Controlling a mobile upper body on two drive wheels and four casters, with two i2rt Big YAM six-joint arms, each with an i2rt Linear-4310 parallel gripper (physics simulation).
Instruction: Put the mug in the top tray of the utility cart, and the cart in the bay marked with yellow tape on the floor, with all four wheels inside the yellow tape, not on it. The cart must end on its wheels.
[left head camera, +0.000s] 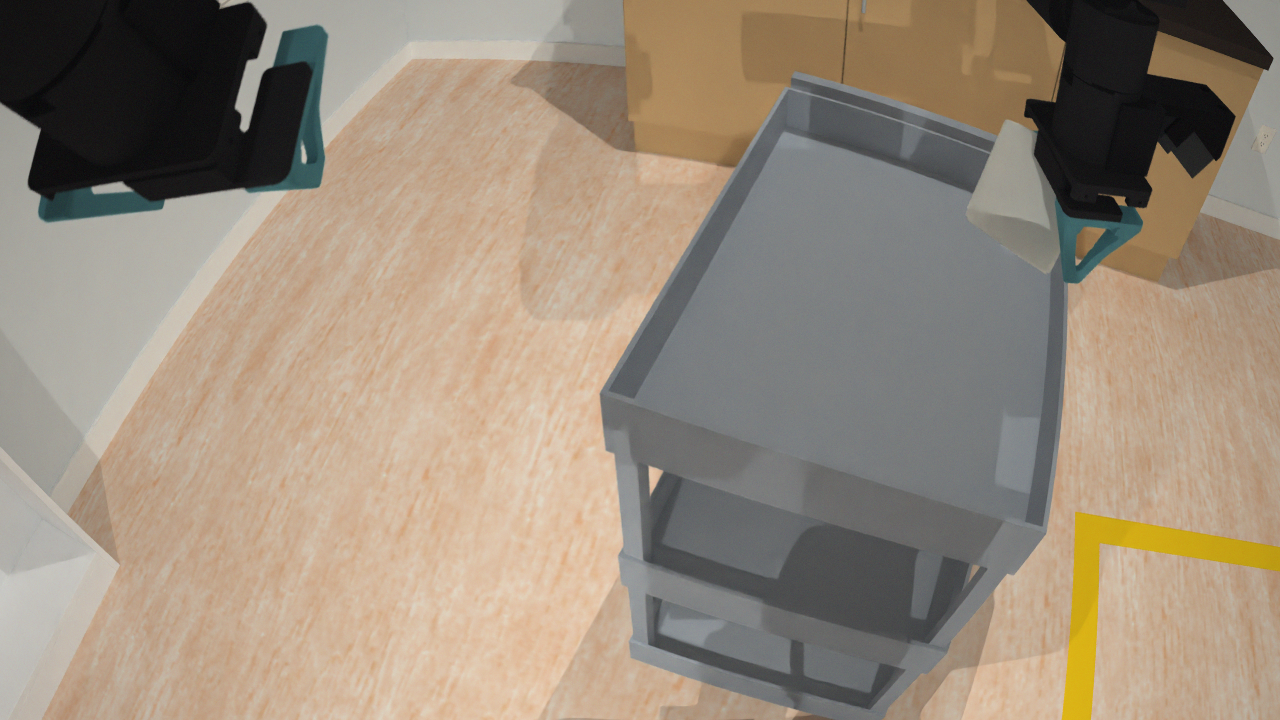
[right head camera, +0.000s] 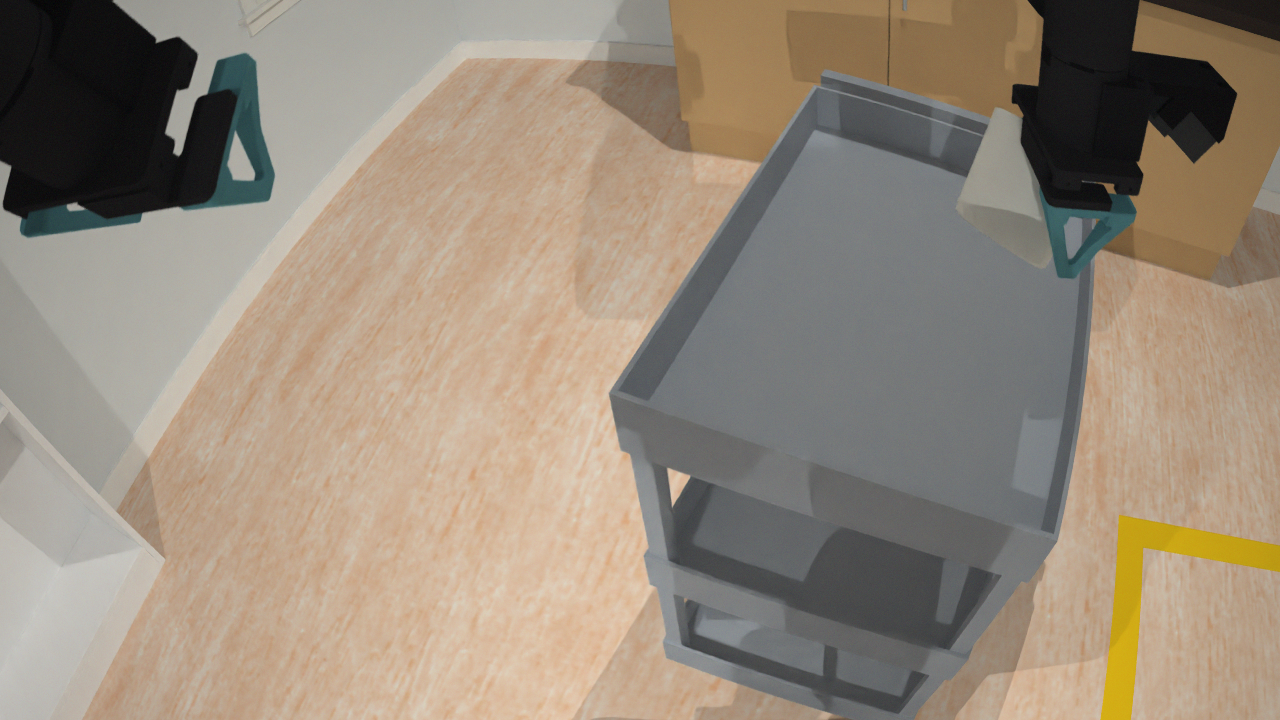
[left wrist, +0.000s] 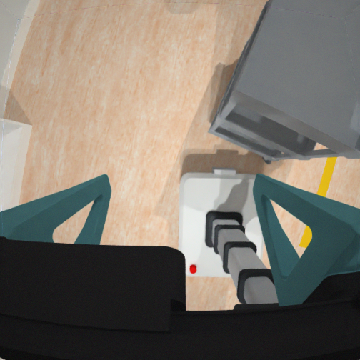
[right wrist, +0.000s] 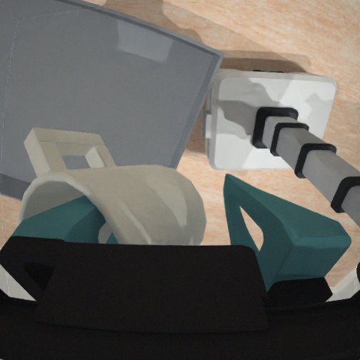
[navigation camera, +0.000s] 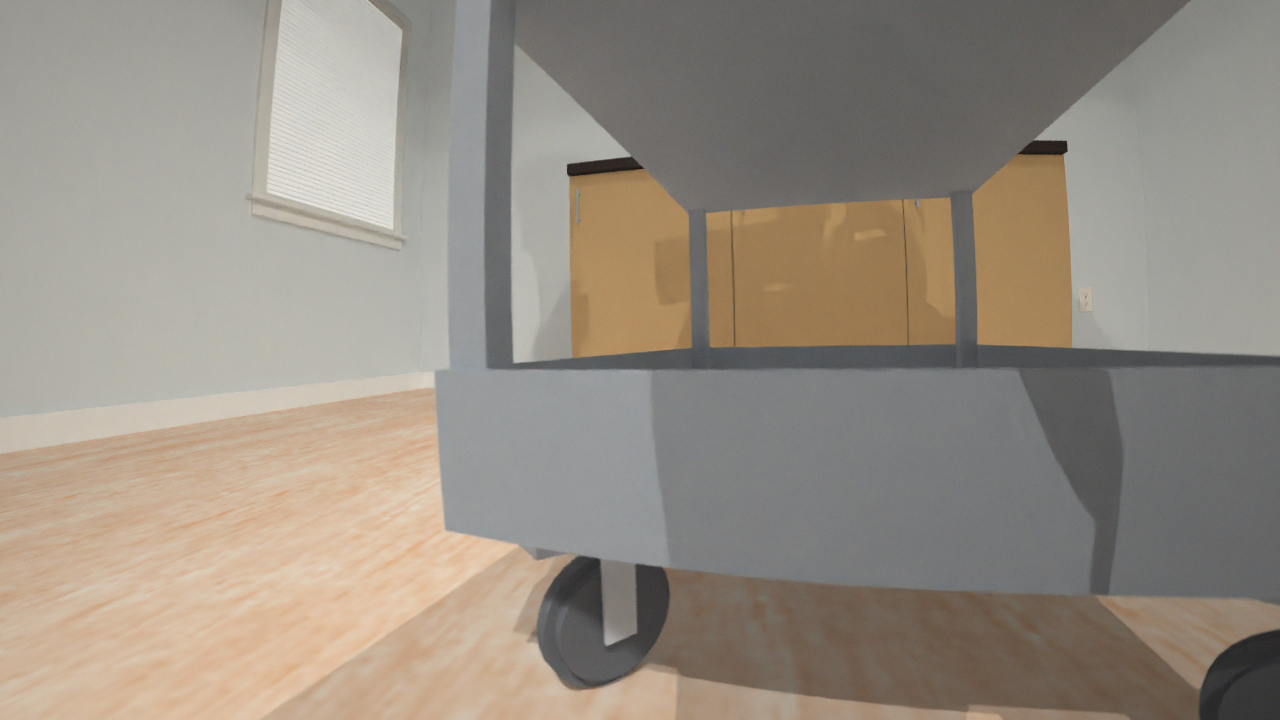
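The grey three-tier utility cart (left head camera: 633, 514) (right head camera: 654, 514) (left wrist: 310, 60) (right wrist: 100, 75) (navigation camera: 850, 474) stands upright on its wheels close in front of me. My right gripper (left head camera: 1056, 234) (right head camera: 1045, 232) (right wrist: 180, 181) is shut on the cream mug (left head camera: 1011, 197) (right head camera: 1000, 188) (right wrist: 150, 192), one finger inside its mouth. The mug is tilted, over the far right part of the top tray (left head camera: 850, 358) (right head camera: 877, 358); its height above it is hard to tell. My left gripper (left head camera: 179, 201) (right head camera: 147, 214) (left wrist: 181, 181) is open and empty, left of the cart. The yellow tape (left head camera: 1085, 608) (right head camera: 1126, 608) (left wrist: 327, 175) lies right of the cart.
Wooden cabinets (left head camera: 716, 89) (right head camera: 751, 89) (navigation camera: 814, 277) stand behind the cart. A white box-like unit (left head camera: 53, 626) (right head camera: 98, 555) (left wrist: 15, 155) stands at the left, by the wall. My white base (left wrist: 200, 200) (right wrist: 235, 90) is very near the cart's near end.
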